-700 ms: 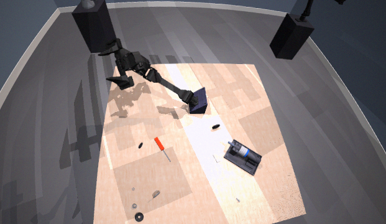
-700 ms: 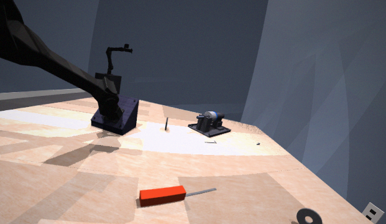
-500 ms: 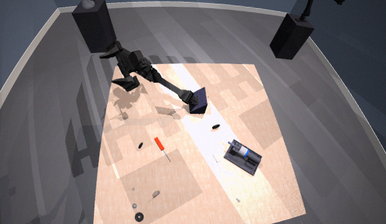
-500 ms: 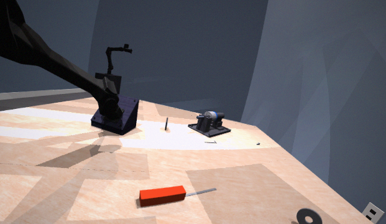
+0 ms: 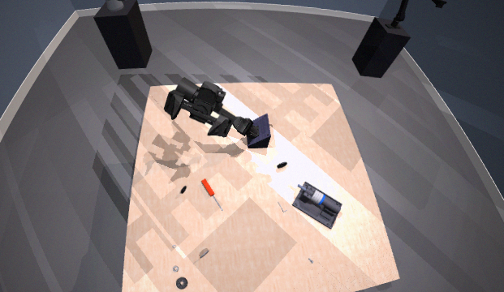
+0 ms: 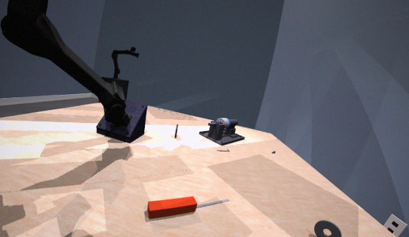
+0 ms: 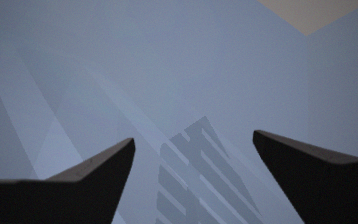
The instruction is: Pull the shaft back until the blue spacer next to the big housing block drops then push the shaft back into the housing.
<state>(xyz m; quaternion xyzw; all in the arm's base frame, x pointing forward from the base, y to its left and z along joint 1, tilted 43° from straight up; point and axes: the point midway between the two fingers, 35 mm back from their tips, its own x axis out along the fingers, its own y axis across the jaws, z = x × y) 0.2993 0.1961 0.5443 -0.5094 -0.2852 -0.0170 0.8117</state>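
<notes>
My gripper tip is 30 mm short of the pale spacer, 490 mm to the right of it and 530 mm above it. The rest, counted from my gripper tip: blue spacer (60 mm ahead, 530 mm to the left, 530 mm below); then allen key (70 mm ahead, 350 mm to the left, 600 mm below).
</notes>
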